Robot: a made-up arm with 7 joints.
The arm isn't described. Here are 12 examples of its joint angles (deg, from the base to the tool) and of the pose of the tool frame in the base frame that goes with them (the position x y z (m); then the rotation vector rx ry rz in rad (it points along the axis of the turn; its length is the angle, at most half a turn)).
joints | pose
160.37 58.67 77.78 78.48 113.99 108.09 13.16 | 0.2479 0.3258 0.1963 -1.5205 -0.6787 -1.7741
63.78 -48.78 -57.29 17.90 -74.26 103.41 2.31 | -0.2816 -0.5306 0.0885 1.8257 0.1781 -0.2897
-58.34 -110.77 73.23 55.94 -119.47 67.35 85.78 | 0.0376 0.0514 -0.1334 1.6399 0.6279 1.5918
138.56 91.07 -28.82 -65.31 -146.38 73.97 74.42 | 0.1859 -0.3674 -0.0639 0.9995 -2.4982 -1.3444
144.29 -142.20 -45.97 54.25 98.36 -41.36 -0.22 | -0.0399 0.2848 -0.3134 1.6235 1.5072 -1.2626
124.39 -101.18 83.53 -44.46 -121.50 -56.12 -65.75 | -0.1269 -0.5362 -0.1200 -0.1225 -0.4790 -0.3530
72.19 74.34 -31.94 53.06 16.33 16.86 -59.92 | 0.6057 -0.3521 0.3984 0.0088 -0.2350 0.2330
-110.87 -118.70 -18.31 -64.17 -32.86 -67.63 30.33 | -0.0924 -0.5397 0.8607 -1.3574 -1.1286 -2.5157
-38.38 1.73 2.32 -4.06 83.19 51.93 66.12 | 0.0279 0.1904 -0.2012 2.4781 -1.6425 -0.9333
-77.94 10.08 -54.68 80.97 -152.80 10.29 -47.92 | -0.5597 -0.1636 -0.2163 0.9355 -1.1495 -2.4918
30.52 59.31 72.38 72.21 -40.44 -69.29 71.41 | -0.0881 0.0362 0.8706 0.0873 -1.1940 -0.6611
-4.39 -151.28 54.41 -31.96 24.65 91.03 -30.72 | -0.5149 0.0630 0.7075 0.0492 -1.8983 -0.7423
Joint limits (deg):
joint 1: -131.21..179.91
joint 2: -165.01..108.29
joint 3: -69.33..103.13
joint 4: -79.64..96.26
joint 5: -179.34..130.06
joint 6: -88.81..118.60
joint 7: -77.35..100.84
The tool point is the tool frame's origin. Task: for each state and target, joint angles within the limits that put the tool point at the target. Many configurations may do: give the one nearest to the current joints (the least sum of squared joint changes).
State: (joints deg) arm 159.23 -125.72 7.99 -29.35 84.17 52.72 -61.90
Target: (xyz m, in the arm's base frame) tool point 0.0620 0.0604 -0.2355
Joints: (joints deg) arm 139.96 -165.01 -38.22 -18.42 88.38 71.59 -65.86
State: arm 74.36 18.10 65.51 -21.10 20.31 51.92 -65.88
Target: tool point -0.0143 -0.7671 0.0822
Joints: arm 86.75 -15.49 51.08 -35.50 17.68 62.72 -66.47
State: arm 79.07 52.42 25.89 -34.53 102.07 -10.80 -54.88
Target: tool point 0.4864 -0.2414 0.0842
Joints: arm 66.14 39.41 22.13 -54.45 112.59 -8.26 -51.52
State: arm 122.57 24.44 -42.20 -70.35 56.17 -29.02 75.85
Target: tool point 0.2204 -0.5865 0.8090
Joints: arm 164.10 50.62 -4.46 -70.18 63.18 -23.60 80.17
